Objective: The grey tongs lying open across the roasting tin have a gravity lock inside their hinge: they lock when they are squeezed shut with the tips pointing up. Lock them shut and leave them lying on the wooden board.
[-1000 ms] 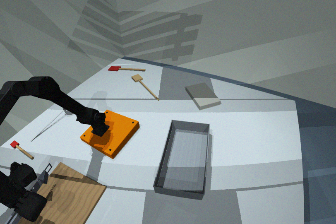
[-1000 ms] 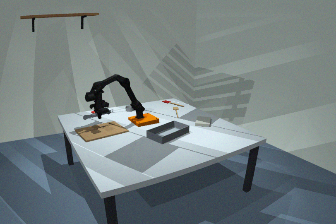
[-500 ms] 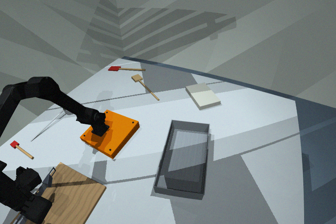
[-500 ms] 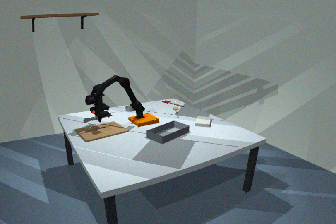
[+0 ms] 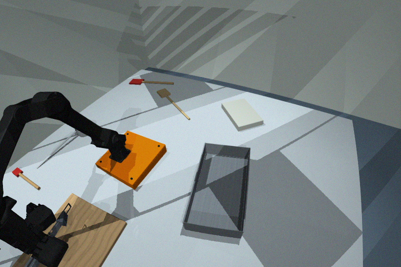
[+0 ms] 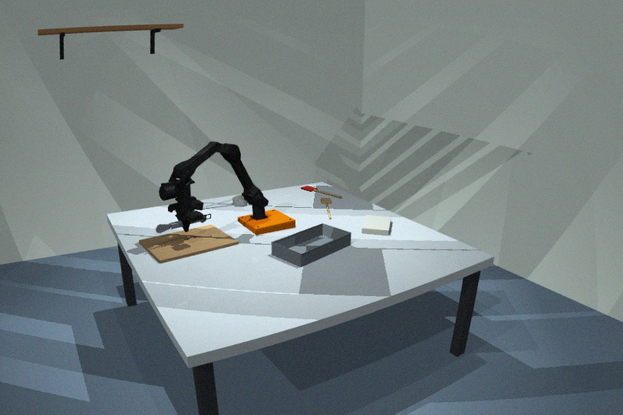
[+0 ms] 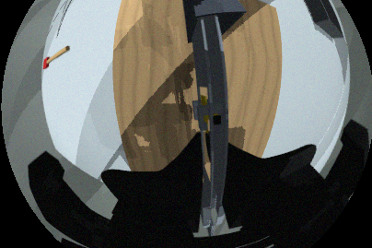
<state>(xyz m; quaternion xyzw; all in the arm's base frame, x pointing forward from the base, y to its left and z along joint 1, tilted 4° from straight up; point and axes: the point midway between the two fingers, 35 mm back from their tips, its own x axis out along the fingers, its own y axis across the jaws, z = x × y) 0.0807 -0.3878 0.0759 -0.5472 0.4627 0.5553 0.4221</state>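
Right now my gripper tip is 5 cm above the wooden board. Also, from my gripper tip: beige block: 26 cm ahead, 82 cm to the left, 4 cm below; then roasting tin: 31 cm ahead, 42 cm to the left, 3 cm below; then red spatula: 34 cm behind, 91 cm to the left, 5 cm below.
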